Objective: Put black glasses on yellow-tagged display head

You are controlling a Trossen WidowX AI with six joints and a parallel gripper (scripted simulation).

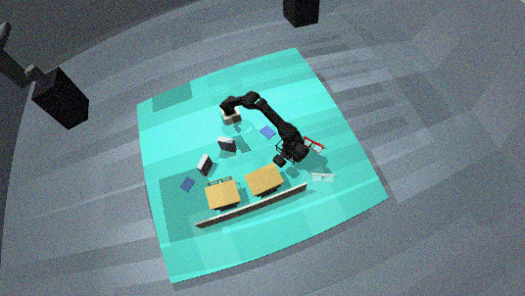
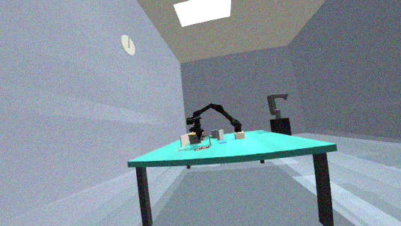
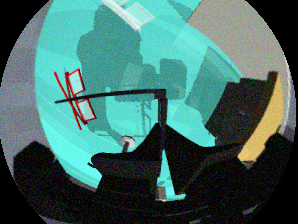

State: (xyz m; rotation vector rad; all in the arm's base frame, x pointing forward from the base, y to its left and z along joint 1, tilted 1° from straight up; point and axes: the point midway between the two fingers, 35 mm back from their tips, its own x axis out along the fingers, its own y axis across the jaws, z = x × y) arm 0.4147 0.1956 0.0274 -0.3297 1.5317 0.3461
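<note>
The black glasses is 70 mm behind my gripper tip, 60 mm to the left of it and 10 mm above it. From my gripper tip the other things lie so: long bar (180 mm ahead, 280 mm to the right); white peg (110 mm behind, 30 mm to the left, 30 mm below).
</note>
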